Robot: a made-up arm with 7 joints. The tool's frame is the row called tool.
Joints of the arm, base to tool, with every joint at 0 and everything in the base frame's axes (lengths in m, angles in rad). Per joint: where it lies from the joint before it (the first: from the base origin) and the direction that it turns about. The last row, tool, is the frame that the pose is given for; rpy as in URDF.
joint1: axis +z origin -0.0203 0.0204 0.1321
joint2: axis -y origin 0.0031 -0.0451 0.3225
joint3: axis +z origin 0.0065 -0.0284 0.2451
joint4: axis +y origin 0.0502 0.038 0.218
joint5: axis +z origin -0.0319 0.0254 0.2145
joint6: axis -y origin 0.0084 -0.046 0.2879
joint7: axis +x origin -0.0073 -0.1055 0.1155
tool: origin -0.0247 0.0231 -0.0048 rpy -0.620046 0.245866 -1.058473
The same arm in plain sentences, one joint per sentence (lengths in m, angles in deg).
The arm has seven revolute joints in a row. What follows holds with every joint at zero, and every direction is one of the base frame's. Joint 1 sits 0.0203 m along -x and 0.0204 m along +y and 0.1321 m along +z from the base frame's origin and rotates about +z. Joint 2 sits 0.0031 m along +x and 0.0451 m along -y and 0.3225 m along +z from joint 1 and rotates about -y. Joint 3 sits 0.0065 m along +x and 0.0284 m along -y and 0.2451 m along +z from joint 2 and rotates about +z. Joint 4 sits 0.0502 m along +x and 0.038 m along +y and 0.218 m along +z from joint 3 and rotates about +y. Joint 5 sits 0.0319 m along -x and 0.0254 m along +y and 0.2145 m along +z from joint 4 and rotates about +z. Joint 6 sits 0.0084 m along +x and 0.046 m along -y and 0.2879 m along +z from joint 5 and rotates about -y. Joint 7 sits 0.0073 m along -x and 0.1055 m along -y and 0.1155 m along +z from joint 6 and rotates about +x. The tool frame, which is the frame that the pose is given for, sits 0.0247 m along -x and 0.0231 m along +y and 0.0048 m along -z from joint 7; its axes are the base frame's turned by roll -35.53, pitch 14.09 and yaw -60.65 deg (as in URDF: about the fixed x, then y, then z).
